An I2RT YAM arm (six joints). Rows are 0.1 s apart.
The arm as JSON. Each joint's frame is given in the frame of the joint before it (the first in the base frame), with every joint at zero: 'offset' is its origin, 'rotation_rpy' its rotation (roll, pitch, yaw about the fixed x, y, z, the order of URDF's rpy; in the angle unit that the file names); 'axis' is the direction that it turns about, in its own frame. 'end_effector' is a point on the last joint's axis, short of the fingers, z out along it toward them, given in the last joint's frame.
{
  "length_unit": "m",
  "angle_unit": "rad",
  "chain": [
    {
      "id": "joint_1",
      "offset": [
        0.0,
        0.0,
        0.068
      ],
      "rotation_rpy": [
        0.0,
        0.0,
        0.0
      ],
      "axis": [
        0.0,
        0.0,
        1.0
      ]
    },
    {
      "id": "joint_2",
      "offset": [
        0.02,
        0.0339,
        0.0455
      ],
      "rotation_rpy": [
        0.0,
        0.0,
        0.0
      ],
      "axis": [
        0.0,
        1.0,
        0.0
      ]
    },
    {
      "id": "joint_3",
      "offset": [
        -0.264,
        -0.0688,
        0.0
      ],
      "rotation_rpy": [
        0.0,
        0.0,
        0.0
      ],
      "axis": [
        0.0,
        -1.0,
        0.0
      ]
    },
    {
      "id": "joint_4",
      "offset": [
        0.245,
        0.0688,
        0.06
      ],
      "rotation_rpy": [
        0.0,
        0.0,
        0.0
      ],
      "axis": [
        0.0,
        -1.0,
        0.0
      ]
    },
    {
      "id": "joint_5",
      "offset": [
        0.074,
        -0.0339,
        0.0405
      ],
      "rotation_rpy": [
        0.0,
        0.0,
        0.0
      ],
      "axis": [
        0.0,
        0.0,
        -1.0
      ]
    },
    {
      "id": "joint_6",
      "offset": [
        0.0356,
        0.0,
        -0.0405
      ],
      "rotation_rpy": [
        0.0,
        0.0,
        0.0
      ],
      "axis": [
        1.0,
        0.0,
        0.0
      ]
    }
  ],
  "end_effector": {
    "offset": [
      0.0,
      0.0,
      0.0
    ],
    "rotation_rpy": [
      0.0,
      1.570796,
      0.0
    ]
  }
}
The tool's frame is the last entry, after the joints.
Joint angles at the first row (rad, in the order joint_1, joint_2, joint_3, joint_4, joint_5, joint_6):
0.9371 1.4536 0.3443 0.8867 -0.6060 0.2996
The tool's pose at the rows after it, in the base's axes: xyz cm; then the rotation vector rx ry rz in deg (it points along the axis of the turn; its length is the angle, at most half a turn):
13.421 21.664 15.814 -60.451 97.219 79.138
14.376 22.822 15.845 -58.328 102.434 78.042
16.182 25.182 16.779 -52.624 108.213 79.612
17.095 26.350 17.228 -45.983 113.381 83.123
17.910 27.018 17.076 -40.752 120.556 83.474
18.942 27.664 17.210 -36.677 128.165 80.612
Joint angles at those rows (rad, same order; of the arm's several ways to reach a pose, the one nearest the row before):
0.9375 1.4666 0.3469 0.8894 -0.5976 0.3038
0.9378 1.5036 0.4160 0.8013 -0.5659 0.3309
0.9390 1.5723 0.5484 0.7166 -0.5346 0.4294
0.9386 1.6096 0.6132 0.6868 -0.5232 0.5541
0.9318 1.6375 0.6689 0.5961 -0.5102 0.6323
0.9207 1.6585 0.7483 0.4404 -0.4870 0.6659

